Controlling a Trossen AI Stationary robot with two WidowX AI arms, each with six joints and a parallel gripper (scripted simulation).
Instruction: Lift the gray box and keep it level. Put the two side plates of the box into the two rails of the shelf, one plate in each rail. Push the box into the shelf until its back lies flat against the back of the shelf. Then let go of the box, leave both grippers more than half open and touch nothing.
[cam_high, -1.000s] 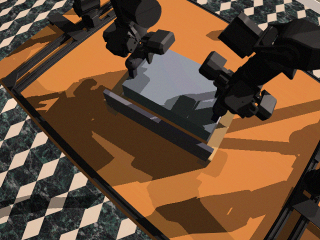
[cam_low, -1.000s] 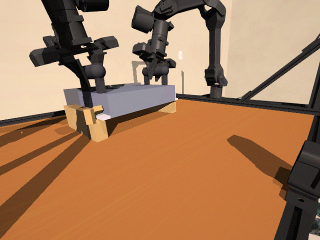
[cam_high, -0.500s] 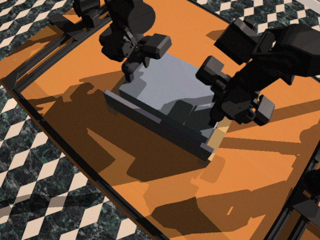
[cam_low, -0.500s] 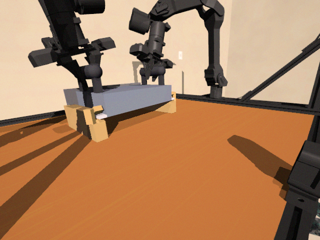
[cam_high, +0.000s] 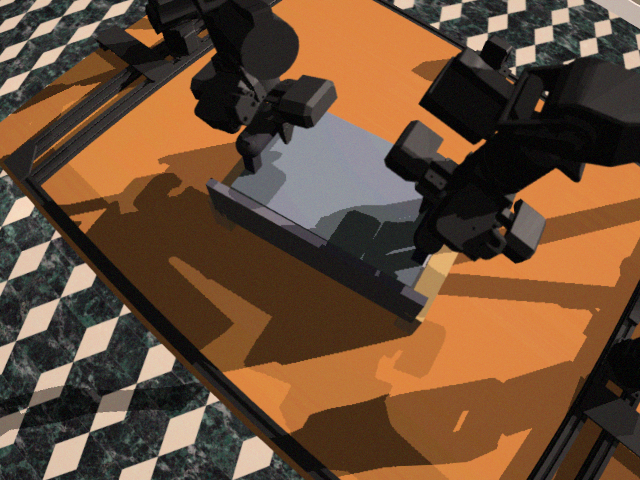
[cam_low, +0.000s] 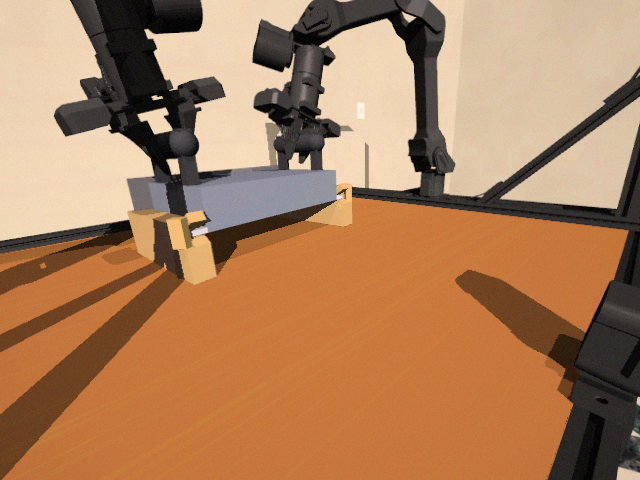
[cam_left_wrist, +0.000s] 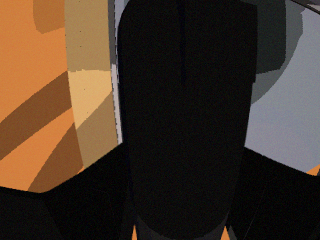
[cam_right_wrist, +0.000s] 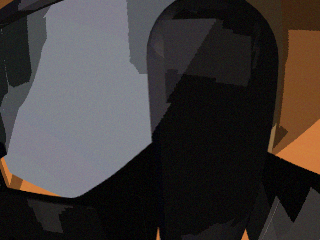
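Now: right hand 12 cm to the right of the gray box, 5 cm above it and 2 cm past it. From my right hand the other things lie so: dark back plate 13 cm to the left, 8 cm below, 8 cm ahead.
The gray box lies 12 cm to the right of my left hand, 5 cm below it and 2 cm ahead of it. From my left hand the other things lie so: dark back plate: 12 cm ahead, 10 cm to the right, 8 cm below.
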